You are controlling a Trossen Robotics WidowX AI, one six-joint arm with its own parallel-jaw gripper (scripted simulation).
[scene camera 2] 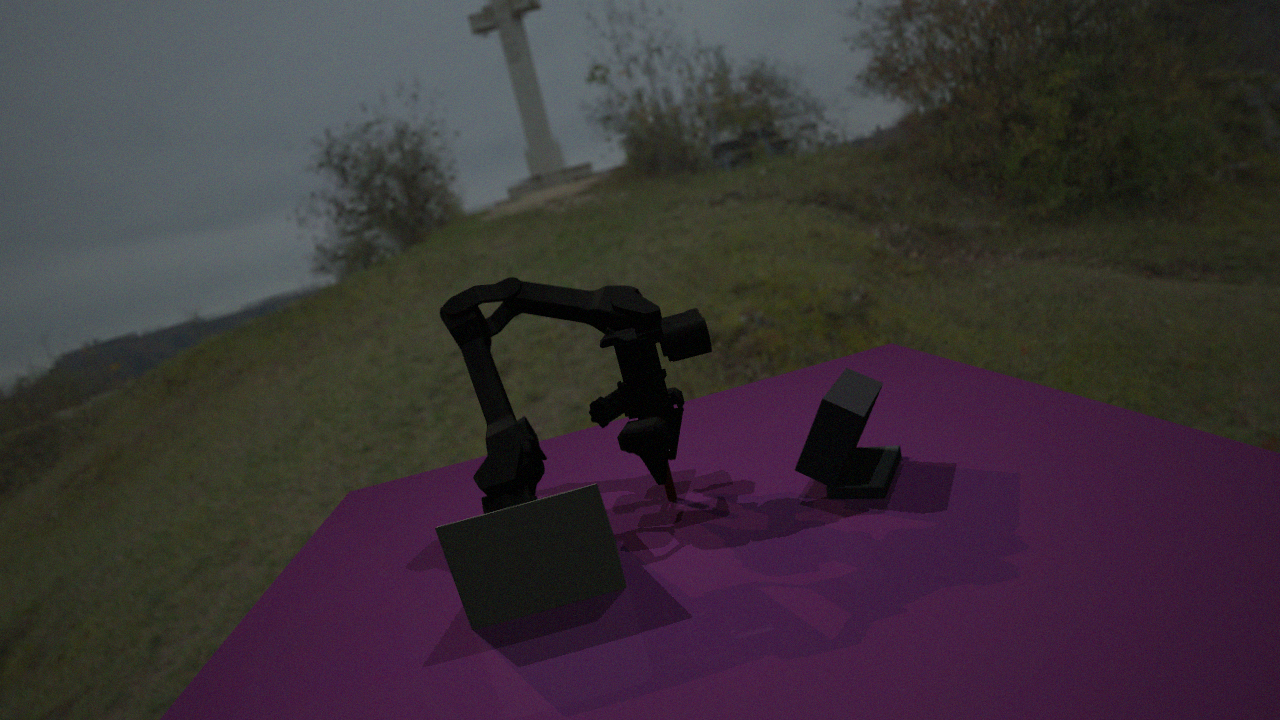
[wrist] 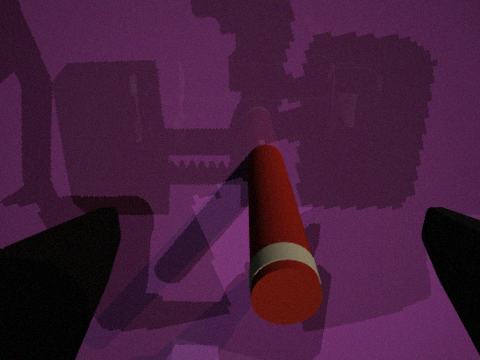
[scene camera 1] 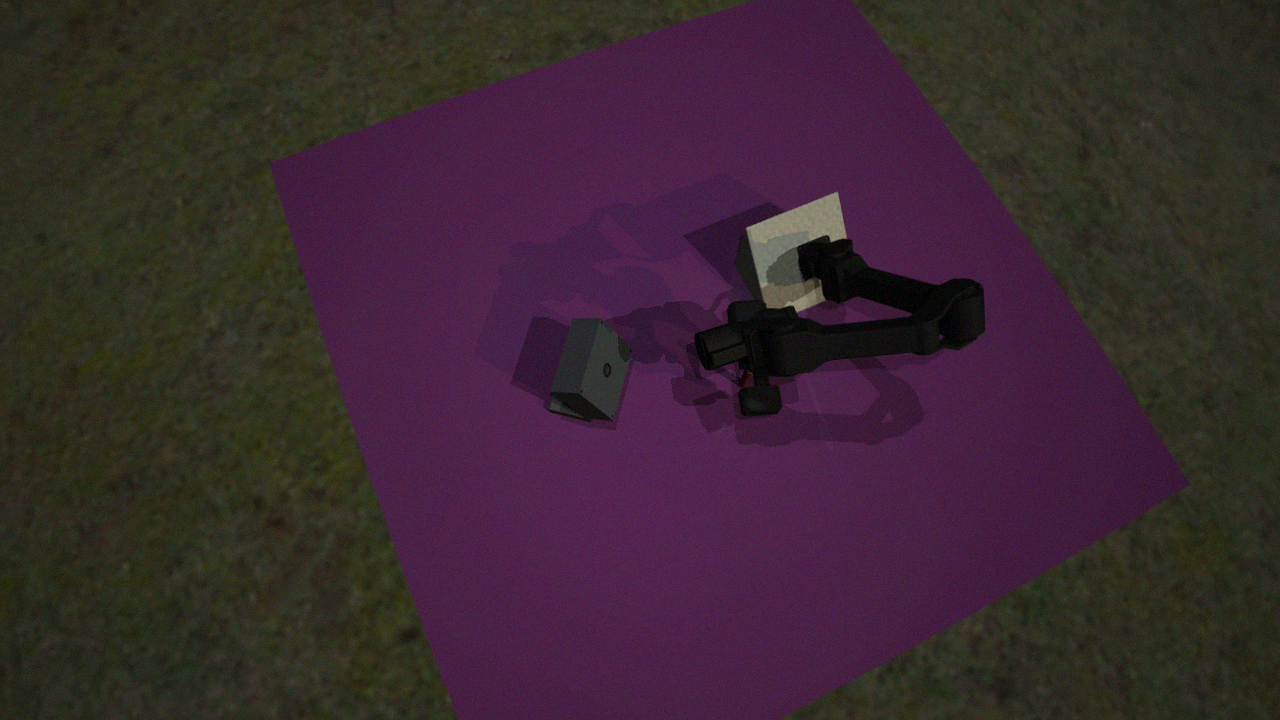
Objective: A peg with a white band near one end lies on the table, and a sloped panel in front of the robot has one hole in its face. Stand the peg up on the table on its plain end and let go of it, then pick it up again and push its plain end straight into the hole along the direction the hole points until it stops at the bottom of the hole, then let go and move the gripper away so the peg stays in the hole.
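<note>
In the wrist view I see my gripper, which is open and holding nothing. Scene camera 1 shows my gripper as well. There are also a red peg, a grey sloped panel and a dark foot here with my gripper.
</note>
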